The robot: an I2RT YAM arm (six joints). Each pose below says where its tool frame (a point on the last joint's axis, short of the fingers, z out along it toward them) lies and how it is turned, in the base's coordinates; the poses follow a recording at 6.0 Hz.
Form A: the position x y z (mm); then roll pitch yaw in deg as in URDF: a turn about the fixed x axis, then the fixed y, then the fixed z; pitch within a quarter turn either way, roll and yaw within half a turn.
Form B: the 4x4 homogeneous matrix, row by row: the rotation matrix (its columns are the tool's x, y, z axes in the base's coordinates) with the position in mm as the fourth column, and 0 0 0 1 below. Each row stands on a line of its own. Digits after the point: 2 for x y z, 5 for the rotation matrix.
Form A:
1: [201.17 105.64 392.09 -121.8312 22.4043 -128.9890]
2: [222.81 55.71 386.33 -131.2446 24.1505 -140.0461]
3: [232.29 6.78 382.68 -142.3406 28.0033 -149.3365]
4: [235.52 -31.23 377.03 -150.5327 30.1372 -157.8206]
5: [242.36 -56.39 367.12 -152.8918 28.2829 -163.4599]
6: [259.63 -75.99 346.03 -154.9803 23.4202 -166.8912]
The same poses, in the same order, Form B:
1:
-0.58168 -0.20621 0.78685 201.17
-0.71860 0.58353 -0.37830 105.64
-0.38114 -0.78548 -0.48761 392.09
0 0 0 1

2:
-0.69947 -0.18755 0.68962 222.81
-0.58596 0.70293 -0.40316 55.71
-0.40913 -0.68609 -0.60157 386.33
0 0 0 1

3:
-0.75947 -0.15699 0.63132 232.29
-0.45029 0.82726 -0.33597 6.78
-0.46952 -0.53943 -0.69897 382.68
0 0 0 1

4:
-0.80083 -0.09996 0.59048 235.52
-0.32648 0.89945 -0.29051 -31.23
-0.50207 -0.42543 -0.75295 377.03
0 0 0 1

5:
-0.84418 -0.04644 0.53405 242.36
-0.25070 0.91478 -0.31674 -56.39
-0.47383 -0.40127 -0.78388 367.12
0 0 0 1

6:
-0.89370 -0.04180 0.44671 259.63
-0.20812 0.92067 -0.33022 -75.99
-0.39747 -0.38809 -0.83151 346.03
0 0 0 1

